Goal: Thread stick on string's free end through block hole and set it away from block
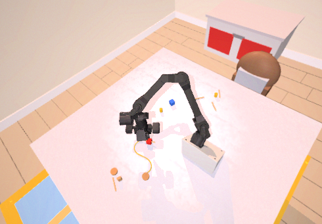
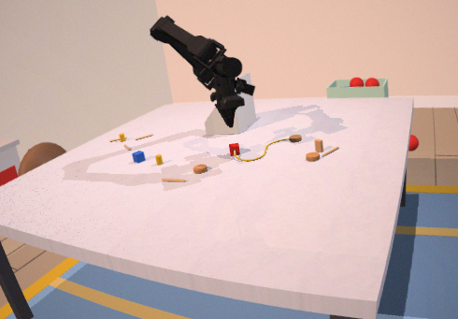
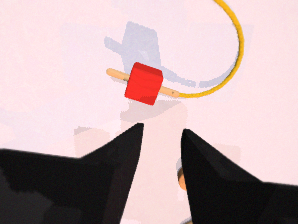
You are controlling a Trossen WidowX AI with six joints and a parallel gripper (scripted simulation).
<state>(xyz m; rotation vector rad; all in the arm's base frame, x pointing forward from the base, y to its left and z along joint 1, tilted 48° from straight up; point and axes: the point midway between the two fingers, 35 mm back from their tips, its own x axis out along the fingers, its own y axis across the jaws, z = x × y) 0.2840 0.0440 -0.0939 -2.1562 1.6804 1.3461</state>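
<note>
Now: the red block 2 cm behind my gripper tip and 8 cm below it. The rest, counted from my gripper tip: thin wooden stick: 8 cm below; yellow peg: 6 cm ahead, 23 cm to the right, 8 cm below; small wooden block: 2 cm behind, 26 cm to the left, 8 cm below.
</note>
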